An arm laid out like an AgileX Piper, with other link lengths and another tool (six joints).
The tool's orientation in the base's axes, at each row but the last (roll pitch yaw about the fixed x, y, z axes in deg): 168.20 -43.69 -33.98; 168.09 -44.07 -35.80; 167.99 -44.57 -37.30; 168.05 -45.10 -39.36; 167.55 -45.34 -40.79; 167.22 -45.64 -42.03; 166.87 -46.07 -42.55; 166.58 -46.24 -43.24; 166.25 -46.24 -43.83; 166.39 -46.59 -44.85; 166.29 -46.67 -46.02; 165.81 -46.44 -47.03; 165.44 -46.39 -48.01
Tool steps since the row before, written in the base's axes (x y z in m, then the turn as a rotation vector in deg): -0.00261 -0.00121 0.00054 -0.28 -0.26 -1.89; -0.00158 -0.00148 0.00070 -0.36 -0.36 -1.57; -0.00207 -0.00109 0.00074 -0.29 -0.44 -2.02; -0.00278 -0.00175 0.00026 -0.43 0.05 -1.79; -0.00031 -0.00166 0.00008 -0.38 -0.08 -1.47; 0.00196 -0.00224 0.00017 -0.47 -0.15 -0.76; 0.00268 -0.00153 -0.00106 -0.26 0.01 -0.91; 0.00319 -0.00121 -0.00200 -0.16 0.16 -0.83; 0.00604 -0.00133 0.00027 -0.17 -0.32 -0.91; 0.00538 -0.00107 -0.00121 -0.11 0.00 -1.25; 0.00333 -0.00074 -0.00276 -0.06 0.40 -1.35; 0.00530 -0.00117 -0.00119 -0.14 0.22 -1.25; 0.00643 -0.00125 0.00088 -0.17 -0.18 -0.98
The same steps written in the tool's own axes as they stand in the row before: -0.00070 0.00270 -0.00088 -1.37 0.10 1.36; 0.00019 0.00224 -0.00034 -1.15 0.27 1.15; -0.00018 0.00233 -0.00075 -1.39 0.21 1.54; -0.00055 0.00324 -0.00025 -1.52 0.02 1.03; 0.00065 0.00131 0.00085 -1.21 0.11 0.91; 0.00219 -0.00010 0.00202 -0.72 0.34 0.44; 0.00132 -0.00133 0.00267 -0.79 0.05 0.51; 0.00074 -0.00212 0.00326 -0.76 -0.10 0.40; 0.00385 -0.00399 0.00276 -0.59 0.17 0.76; 0.00226 -0.00393 0.00332 -0.96 -0.11 0.80; -0.00006 -0.00277 0.00340 -1.21 -0.39 0.61; 0.00222 -0.00398 0.00318 -1.08 -0.21 0.64; 0.00425 -0.00462 0.00209 -0.70 0.07 0.73
